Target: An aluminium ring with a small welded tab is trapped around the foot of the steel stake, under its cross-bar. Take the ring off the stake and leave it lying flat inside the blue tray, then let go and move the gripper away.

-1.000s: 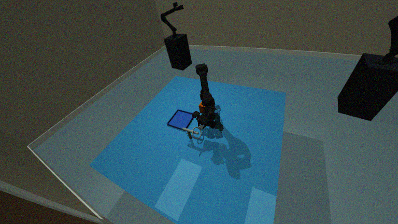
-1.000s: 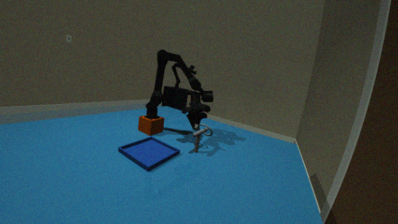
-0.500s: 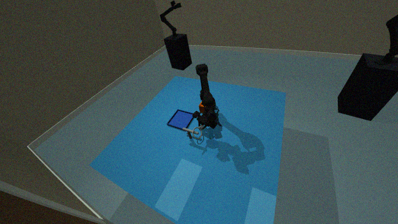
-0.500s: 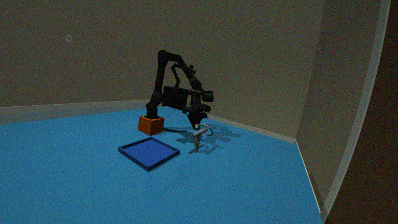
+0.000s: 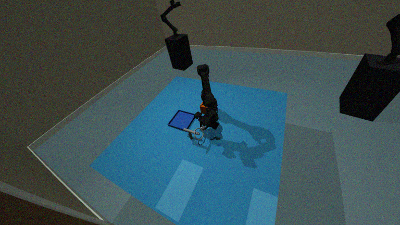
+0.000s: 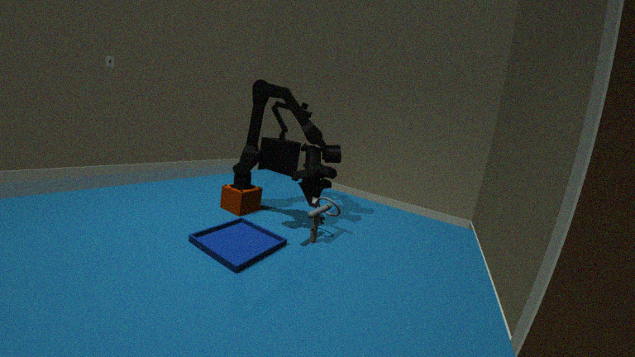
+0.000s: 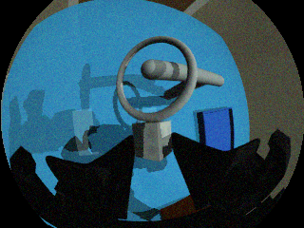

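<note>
The aluminium ring lies 50 mm ahead of my gripper tip, 10 mm to the left of it and 10 mm above it. Also, from my gripper tip: blue tray: 260 mm to the right, 80 mm below, 40 mm behind.
</note>
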